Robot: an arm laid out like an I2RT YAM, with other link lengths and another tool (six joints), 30 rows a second.
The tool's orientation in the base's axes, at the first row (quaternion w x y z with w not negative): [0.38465, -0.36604, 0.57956, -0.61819]
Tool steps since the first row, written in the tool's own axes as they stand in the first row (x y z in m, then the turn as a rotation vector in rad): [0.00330, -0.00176, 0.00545, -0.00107, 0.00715, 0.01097]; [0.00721, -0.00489, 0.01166, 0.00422, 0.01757, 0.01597]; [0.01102, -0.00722, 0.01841, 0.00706, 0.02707, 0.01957]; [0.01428, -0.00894, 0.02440, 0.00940, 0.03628, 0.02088]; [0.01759, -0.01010, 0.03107, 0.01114, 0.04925, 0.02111]
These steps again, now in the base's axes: [0.00337, -0.00528, 0.00211, 0.01069, -0.00404, -0.00648]; [0.00708, -0.01140, 0.00563, 0.01341, -0.01131, -0.01655]; [0.01136, -0.01769, 0.00839, 0.01589, -0.01574, -0.02579]; [0.01524, -0.02317, 0.01049, 0.01652, -0.01871, -0.03489]; [0.01972, -0.02902, 0.01207, 0.01663, -0.02080, -0.04781]
